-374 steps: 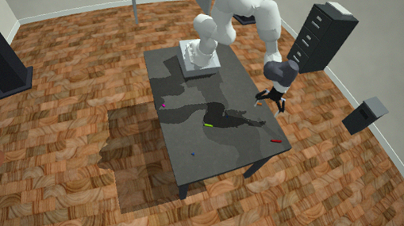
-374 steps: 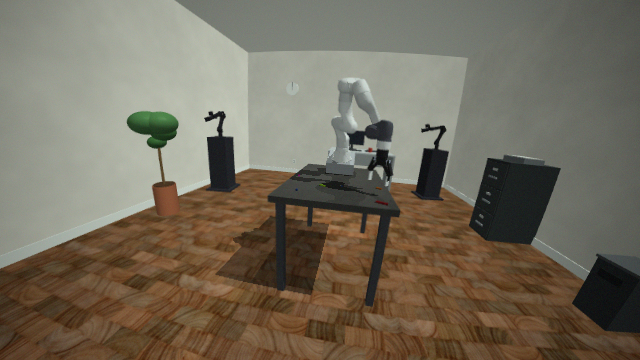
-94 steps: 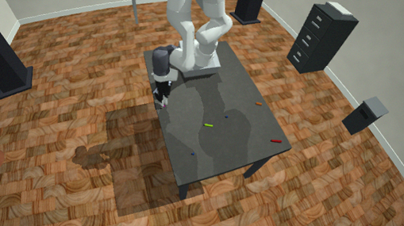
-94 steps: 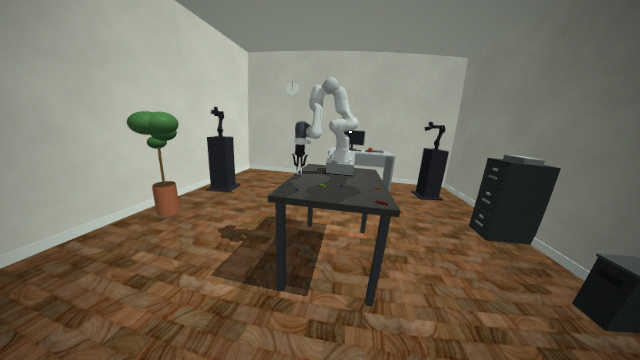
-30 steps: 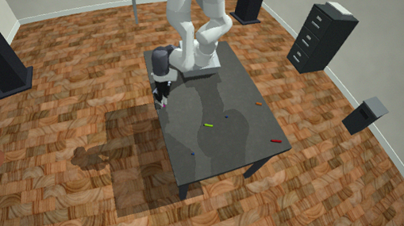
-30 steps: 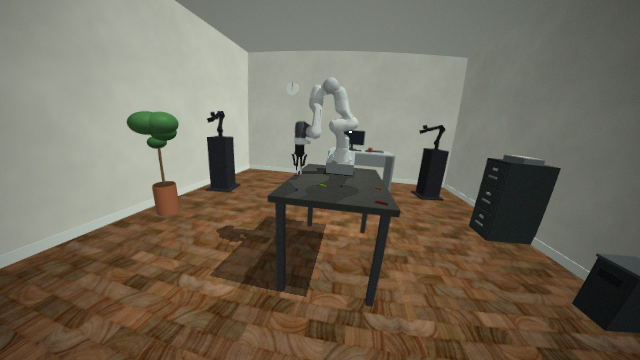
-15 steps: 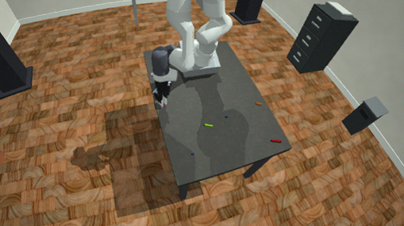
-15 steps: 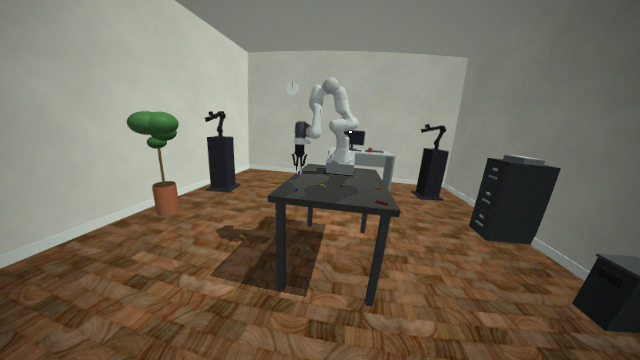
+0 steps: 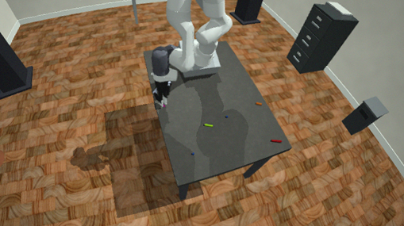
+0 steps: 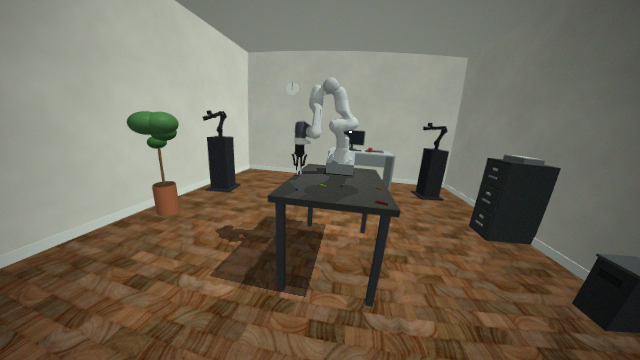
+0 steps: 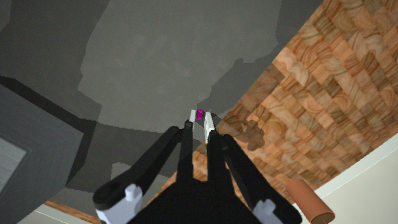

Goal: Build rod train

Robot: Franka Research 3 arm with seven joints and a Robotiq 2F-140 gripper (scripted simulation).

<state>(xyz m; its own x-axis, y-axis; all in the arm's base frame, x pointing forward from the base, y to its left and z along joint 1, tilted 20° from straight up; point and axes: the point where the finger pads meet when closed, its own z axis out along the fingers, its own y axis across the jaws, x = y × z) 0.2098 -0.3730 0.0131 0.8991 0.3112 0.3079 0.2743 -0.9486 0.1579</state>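
Right now the magenta rod is 5 cm below my hand. Also, from my hand: orange rod 61 cm to the left, 25 cm ahead, 5 cm below; then lime rod 25 cm ahead, 20 cm to the left, 5 cm below; then red rod 54 cm to the left, 54 cm ahead, 5 cm below.
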